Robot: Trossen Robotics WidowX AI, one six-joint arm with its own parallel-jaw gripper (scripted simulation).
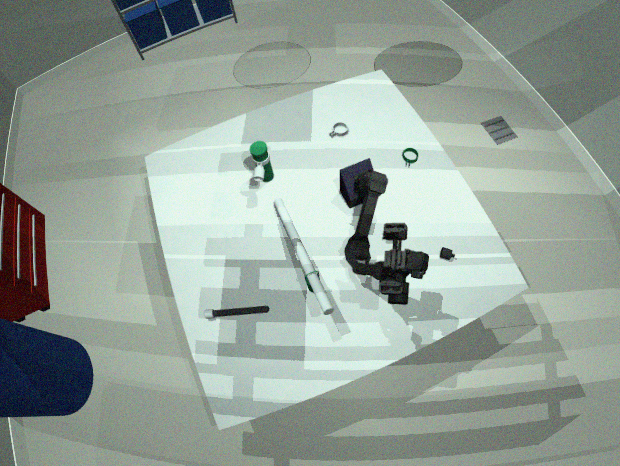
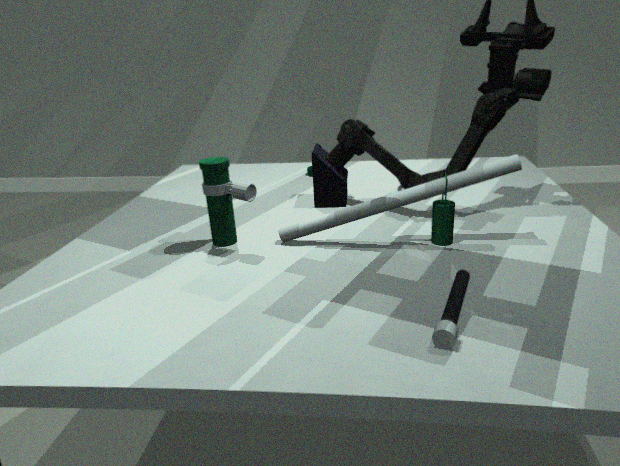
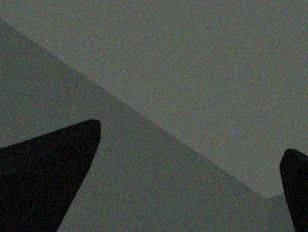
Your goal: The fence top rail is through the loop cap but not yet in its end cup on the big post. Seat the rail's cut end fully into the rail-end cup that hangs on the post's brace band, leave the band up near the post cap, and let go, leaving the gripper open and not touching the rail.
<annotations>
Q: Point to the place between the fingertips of my gripper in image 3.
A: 193, 144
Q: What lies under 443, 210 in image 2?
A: A short green post.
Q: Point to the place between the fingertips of my gripper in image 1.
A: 387, 248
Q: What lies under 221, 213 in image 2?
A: A big green post.
</annotations>
